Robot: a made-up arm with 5 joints.
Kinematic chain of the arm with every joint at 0, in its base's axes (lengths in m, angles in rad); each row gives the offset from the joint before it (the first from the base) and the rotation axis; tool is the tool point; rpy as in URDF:
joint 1: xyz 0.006 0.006 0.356 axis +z
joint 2: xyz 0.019 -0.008 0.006 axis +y
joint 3: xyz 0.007 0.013 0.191 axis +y
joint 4: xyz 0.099 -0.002 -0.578 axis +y
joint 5: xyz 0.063 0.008 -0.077 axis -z
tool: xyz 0.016 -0.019 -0.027 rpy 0 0 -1.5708
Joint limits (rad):
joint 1: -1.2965..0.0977
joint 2: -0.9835..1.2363
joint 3: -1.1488..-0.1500
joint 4: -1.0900..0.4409
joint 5: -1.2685..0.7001
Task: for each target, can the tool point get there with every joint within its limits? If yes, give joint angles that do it. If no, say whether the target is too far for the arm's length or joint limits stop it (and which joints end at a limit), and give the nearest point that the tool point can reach.
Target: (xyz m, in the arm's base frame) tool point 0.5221 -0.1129 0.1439
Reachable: yes | joints -0.2278 0.0964 -0.5916 -0.7989 -0.4455
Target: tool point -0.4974 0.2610 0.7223
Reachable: no: joint limits stop it (at a limit: joint 2, joint 3, joint 4, joint 5) | nearest point -0.3197 0.1710 -0.0062 | short by 0.755 m
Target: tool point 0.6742 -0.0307 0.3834
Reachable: yes | joints -0.0428 0.0054 -0.9801 -0.5400 0.0037
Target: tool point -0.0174 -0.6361 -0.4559
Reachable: no: too far | nearest point 0.1171 -0.4141 -0.2113 | short by 0.357 m
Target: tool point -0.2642 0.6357 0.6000
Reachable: no: joint limits stop it (at a limit: joint 2, joint 3, joint 4, joint 5) | nearest point -0.1380 0.3415 -0.0062 | short by 0.686 m
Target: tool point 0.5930 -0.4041 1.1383
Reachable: no: too far | nearest point 0.4120 -0.2776 0.8924 | short by 0.331 m
